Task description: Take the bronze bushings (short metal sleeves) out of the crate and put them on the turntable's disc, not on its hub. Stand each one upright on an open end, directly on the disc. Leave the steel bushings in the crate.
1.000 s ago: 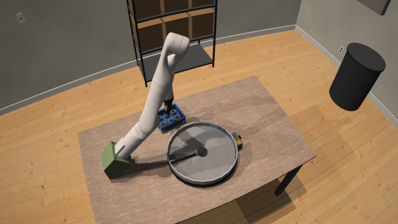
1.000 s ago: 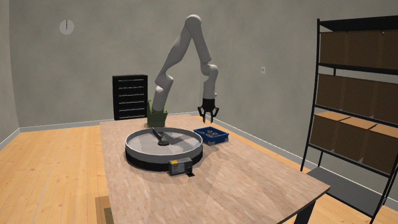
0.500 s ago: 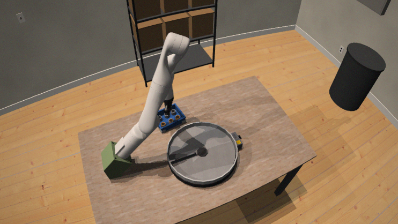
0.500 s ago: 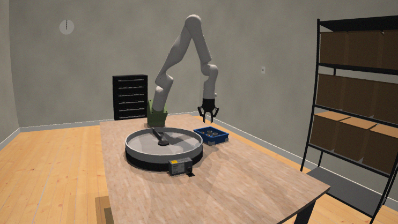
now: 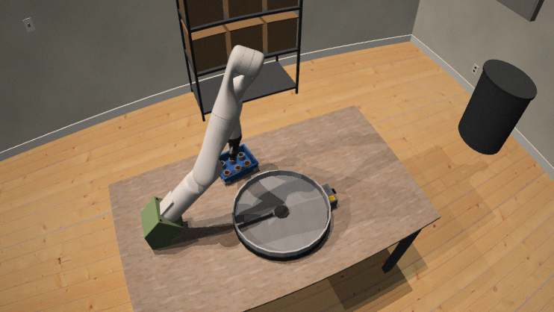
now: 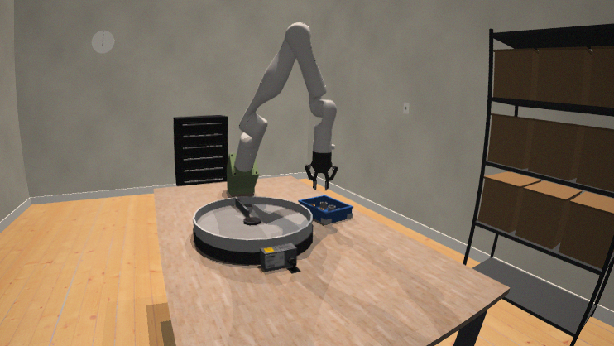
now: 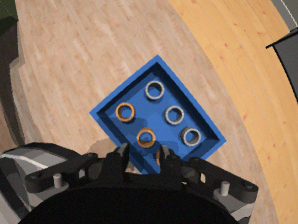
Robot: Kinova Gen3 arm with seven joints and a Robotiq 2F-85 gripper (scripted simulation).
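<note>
The blue crate lies 10 mm behind my hand, 30 mm to the left of it and 110 mm below it. From my hand the other things lie so: turntable (170 mm ahead, 300 mm to the right, 80 mm below); then grey turntable disc (150 mm ahead, 300 mm to the right, 80 mm below).
</note>
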